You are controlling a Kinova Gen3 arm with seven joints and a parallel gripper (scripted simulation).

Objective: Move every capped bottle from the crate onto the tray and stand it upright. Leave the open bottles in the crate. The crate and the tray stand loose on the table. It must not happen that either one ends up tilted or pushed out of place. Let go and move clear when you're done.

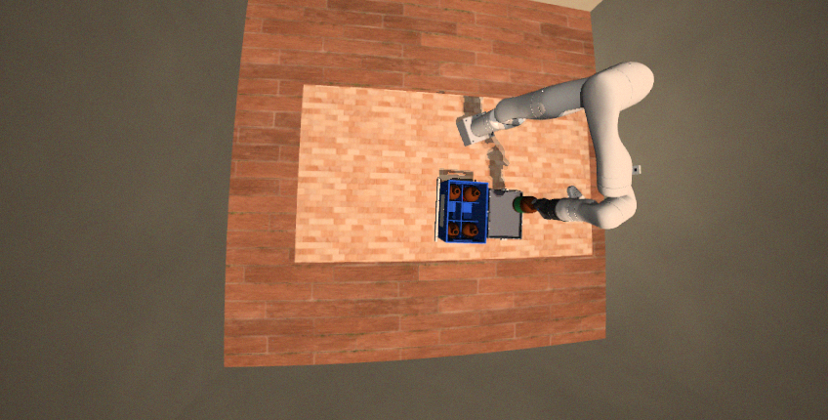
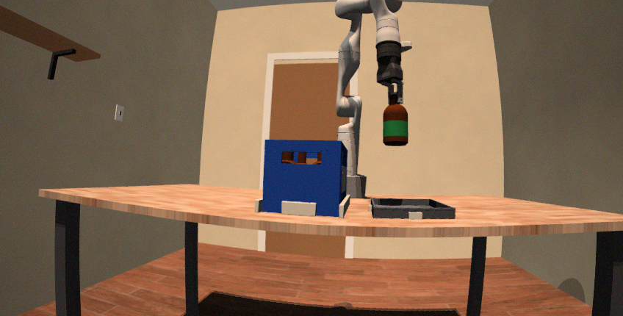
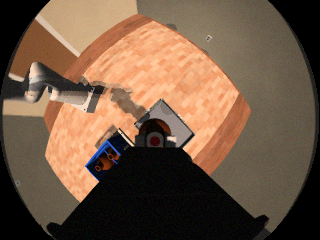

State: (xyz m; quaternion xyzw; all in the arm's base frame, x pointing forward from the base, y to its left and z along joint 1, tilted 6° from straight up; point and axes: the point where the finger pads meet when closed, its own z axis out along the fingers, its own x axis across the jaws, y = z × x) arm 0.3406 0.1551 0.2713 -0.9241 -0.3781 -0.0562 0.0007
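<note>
My gripper is now 60 mm above the glass bottle. From my hand the other things lie so: blue crate (240 mm to the right, 240 mm below, 50 mm ahead); grey tray (310 mm below, 50 mm ahead, 30 mm to the left).
</note>
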